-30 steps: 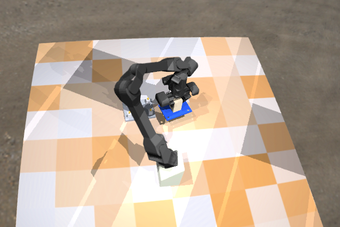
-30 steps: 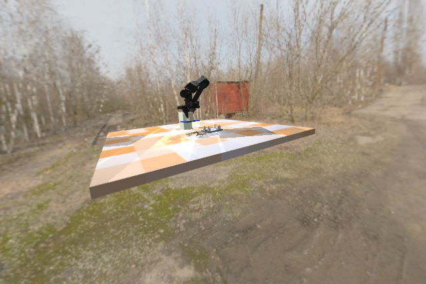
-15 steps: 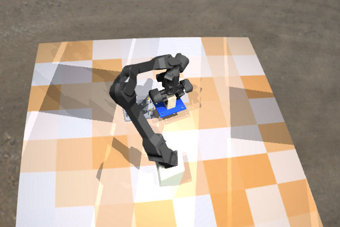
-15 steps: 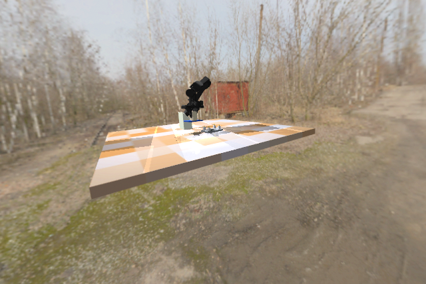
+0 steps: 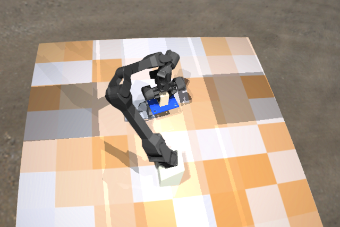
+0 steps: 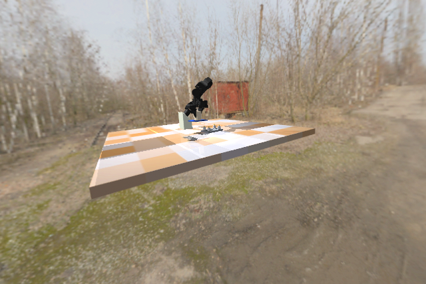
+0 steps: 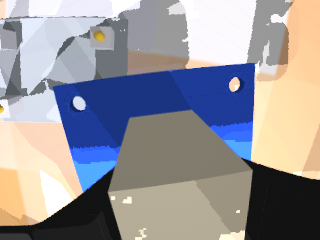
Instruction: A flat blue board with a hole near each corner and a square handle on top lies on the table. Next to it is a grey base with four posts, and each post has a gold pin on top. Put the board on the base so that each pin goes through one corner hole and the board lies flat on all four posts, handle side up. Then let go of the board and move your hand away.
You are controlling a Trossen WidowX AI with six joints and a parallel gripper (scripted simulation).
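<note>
Now: the grey base 2 cm ahead of my gripper tip, 11 cm to the left of it and 12 cm below it. From my gripper tip the other things lie so: flat blue board 1 cm below.
</note>
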